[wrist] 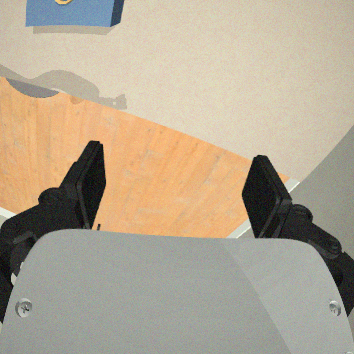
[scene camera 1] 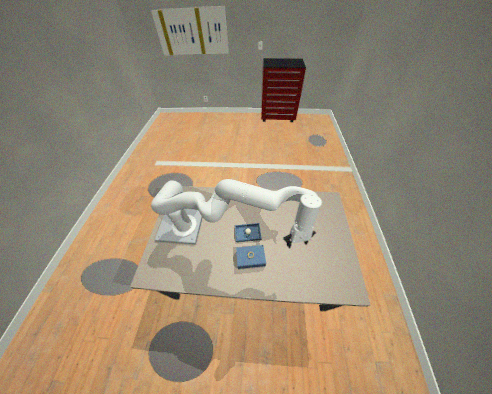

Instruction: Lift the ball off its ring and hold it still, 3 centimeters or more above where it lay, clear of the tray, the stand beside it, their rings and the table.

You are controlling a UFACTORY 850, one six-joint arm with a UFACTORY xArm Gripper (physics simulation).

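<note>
A small cream ball (scene camera 1: pixel 248 231) sits in the blue tray (scene camera 1: pixel 236 239), near its middle; its ring is too small to make out. In front of the tray stands the blue stand (scene camera 1: pixel 242 261) (wrist: pixel 75 18) with a yellow ring (scene camera 1: pixel 251 255) (wrist: pixel 63 2) on top; part of it shows at the top left of the wrist view. My gripper (scene camera 1: pixel 299 241) (wrist: pixel 177 168) is open with nothing between its fingers. It hangs over the table to the right of the tray and the stand. The ball does not show in the wrist view.
The table (scene camera 1: pixel 320 280) (wrist: pixel 225 75) carries the arm's base plate (scene camera 1: pixel 165 235) at its left. The arm reaches over the back of the table, above and behind the tray. A red drawer cabinet (scene camera 1: pixel 282 92) stands far back by the wall.
</note>
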